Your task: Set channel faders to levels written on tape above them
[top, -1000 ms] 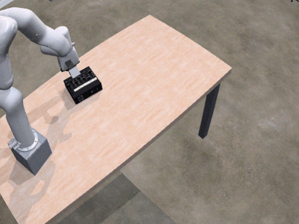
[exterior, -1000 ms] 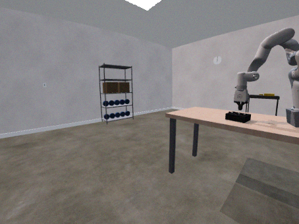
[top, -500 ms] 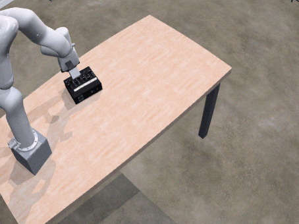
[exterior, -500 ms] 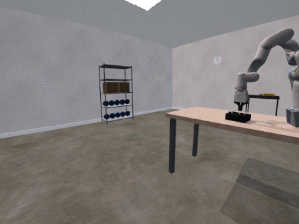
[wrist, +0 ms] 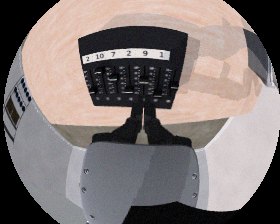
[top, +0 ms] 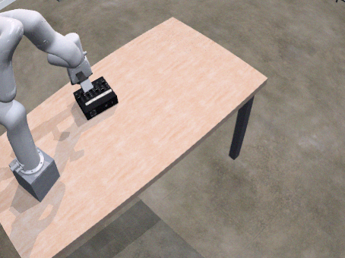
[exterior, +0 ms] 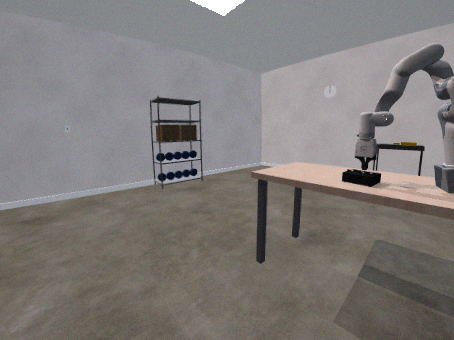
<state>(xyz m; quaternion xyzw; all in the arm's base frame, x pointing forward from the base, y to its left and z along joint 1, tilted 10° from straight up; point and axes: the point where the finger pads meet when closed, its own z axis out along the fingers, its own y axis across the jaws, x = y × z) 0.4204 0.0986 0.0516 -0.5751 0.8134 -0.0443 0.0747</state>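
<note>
The fader cap is 30 mm ahead of my hand, 40 mm to the right of it and 40 mm below it.
</note>
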